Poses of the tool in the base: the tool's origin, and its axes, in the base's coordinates. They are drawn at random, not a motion.
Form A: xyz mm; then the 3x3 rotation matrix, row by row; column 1 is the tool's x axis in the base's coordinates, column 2 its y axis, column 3 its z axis. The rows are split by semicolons.
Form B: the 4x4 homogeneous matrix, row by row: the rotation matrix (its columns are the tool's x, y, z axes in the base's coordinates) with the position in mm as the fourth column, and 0 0 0 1 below. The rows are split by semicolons. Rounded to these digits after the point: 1 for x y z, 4 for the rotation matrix.
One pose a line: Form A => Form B
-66.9, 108.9, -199.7; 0.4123, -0.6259, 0.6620; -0.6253, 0.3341, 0.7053; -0.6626, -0.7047, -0.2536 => 0.4123, -0.6259, 0.6620, -66.9; -0.6253, 0.3341, 0.7053, 108.9; -0.6626, -0.7047, -0.2536, -199.7; 0, 0, 0, 1
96.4, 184.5, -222.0; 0.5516, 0.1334, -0.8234; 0.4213, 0.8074, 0.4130; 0.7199, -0.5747, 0.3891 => 0.5516, 0.1334, -0.8234, 96.4; 0.4213, 0.8074, 0.4130, 184.5; 0.7199, -0.5747, 0.3891, -222.0; 0, 0, 0, 1
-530.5, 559.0, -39.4; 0.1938, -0.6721, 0.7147; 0.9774, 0.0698, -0.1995; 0.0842, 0.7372, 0.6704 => 0.1938, -0.6721, 0.7147, -530.5; 0.9774, 0.0698, -0.1995, 559.0; 0.0842, 0.7372, 0.6704, -39.4; 0, 0, 0, 1
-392.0, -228.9, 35.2; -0.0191, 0.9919, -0.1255; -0.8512, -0.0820, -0.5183; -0.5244, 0.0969, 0.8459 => -0.0191, 0.9919, -0.1255, -392.0; -0.8512, -0.0820, -0.5183, -228.9; -0.5244, 0.0969, 0.8459, 35.2; 0, 0, 0, 1
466.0, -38.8, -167.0; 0.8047, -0.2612, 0.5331; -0.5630, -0.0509, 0.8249; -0.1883, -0.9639, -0.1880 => 0.8047, -0.2612, 0.5331, 466.0; -0.5630, -0.0509, 0.8249, -38.8; -0.1883, -0.9639, -0.1880, -167.0; 0, 0, 0, 1
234.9, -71.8, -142.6; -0.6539, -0.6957, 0.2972; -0.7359, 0.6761, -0.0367; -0.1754, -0.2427, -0.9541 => -0.6539, -0.6957, 0.2972, 234.9; -0.7359, 0.6761, -0.0367, -71.8; -0.1754, -0.2427, -0.9541, -142.6; 0, 0, 0, 1
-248.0, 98.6, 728.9; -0.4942, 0.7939, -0.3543; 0.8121, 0.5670, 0.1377; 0.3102, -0.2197, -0.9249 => -0.4942, 0.7939, -0.3543, -248.0; 0.8121, 0.5670, 0.1377, 98.6; 0.3102, -0.2197, -0.9249, 728.9; 0, 0, 0, 1
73.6, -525.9, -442.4; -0.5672, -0.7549, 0.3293; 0.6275, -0.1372, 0.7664; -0.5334, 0.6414, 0.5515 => -0.5672, -0.7549, 0.3293, 73.6; 0.6275, -0.1372, 0.7664, -525.9; -0.5334, 0.6414, 0.5515, -442.4; 0, 0, 0, 1
